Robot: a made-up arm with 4 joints.
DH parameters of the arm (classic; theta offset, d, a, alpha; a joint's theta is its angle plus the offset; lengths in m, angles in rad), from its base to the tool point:
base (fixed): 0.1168 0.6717 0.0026 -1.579
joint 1: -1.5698 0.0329 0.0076 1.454
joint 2: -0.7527 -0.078 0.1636 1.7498
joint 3: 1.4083 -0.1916 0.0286 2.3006
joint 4: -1.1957 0 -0.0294 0
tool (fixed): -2.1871 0.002 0 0
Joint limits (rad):
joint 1: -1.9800..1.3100
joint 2: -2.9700..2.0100
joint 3: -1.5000..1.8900
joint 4: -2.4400..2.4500
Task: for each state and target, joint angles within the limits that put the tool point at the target. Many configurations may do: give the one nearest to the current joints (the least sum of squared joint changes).
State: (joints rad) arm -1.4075 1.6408 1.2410 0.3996
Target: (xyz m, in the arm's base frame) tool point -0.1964 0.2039 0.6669
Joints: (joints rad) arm -1.9746 0.8133 1.1621 1.1744
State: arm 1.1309 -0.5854 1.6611 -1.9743
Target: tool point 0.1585 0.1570 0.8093
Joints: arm 0.5722 0.1826 1.8900 -2.4341
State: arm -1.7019 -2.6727 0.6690 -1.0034
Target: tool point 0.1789 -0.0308 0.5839
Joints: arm -1.1362 -2.8597 0.9615 -1.0986
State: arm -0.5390 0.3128 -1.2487 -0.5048
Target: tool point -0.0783 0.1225 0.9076
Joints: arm -0.5992 0.4097 -1.5000 0.0919
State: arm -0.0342 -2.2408 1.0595 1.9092
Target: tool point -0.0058 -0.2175 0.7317
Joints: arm -0.6820 -1.5493 0.8242 2.2075
